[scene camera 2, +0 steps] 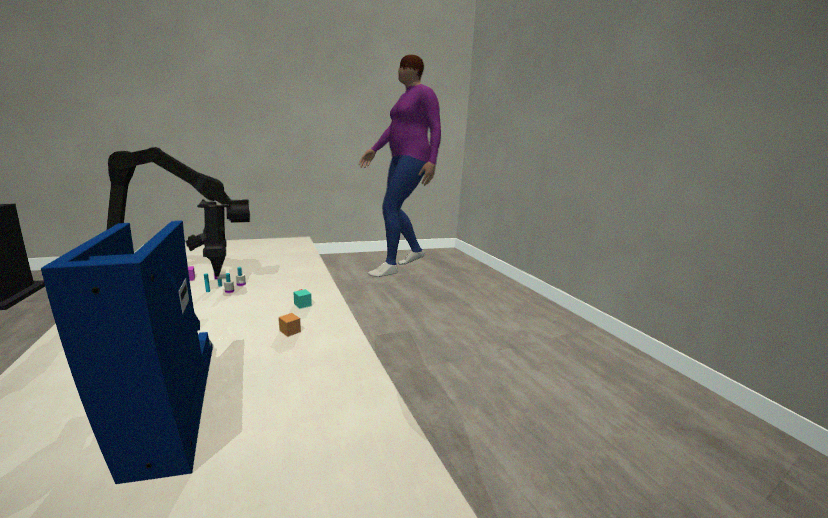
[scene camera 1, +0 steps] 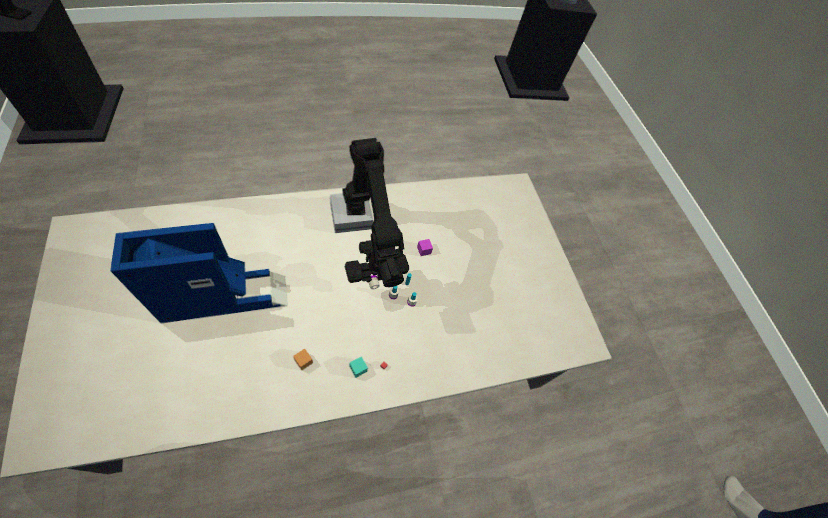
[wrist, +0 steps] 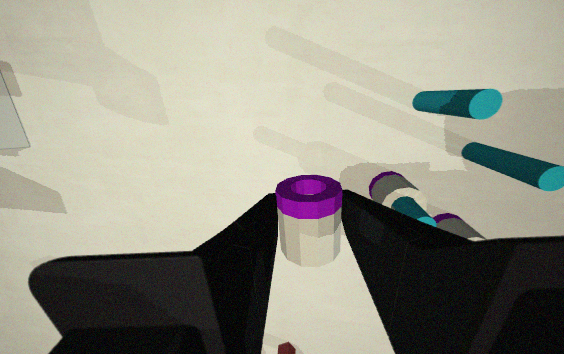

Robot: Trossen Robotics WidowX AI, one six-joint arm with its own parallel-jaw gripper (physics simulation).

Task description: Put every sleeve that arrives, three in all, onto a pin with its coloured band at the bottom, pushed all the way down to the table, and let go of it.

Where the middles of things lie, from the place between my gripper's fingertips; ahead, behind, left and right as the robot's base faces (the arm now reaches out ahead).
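Blue dispenser (scene camera 2: 126, 321), from my hand: 46 cm to the right, 1 cm behind, 8 cm above.
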